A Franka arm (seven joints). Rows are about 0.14 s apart.
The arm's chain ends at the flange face. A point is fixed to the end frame.
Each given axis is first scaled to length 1.
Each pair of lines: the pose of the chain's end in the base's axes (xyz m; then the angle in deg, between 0 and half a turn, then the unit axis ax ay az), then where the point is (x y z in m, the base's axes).
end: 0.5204 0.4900 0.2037 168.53 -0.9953 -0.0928 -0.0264
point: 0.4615 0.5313 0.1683
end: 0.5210 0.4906 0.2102 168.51 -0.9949 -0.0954 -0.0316
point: 0.4623 0.5317 0.1743
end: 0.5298 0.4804 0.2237 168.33 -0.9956 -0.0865 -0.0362
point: 0.4721 0.5227 0.1875
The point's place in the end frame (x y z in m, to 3 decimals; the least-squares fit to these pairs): -0.053 -0.044 0.041
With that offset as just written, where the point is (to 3 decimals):
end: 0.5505 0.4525 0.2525 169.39 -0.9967 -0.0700 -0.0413
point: 0.495 0.496 0.215
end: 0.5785 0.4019 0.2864 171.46 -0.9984 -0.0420 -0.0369
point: 0.525 0.447 0.248
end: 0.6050 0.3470 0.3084 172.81 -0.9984 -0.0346 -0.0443
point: 0.552 0.392 0.268
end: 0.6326 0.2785 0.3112 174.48 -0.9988 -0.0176 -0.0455
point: 0.582 0.325 0.270
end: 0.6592 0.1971 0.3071 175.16 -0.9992 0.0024 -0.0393
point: 0.610 0.245 0.266
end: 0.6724 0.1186 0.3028 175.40 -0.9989 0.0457 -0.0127
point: 0.625 0.170 0.264
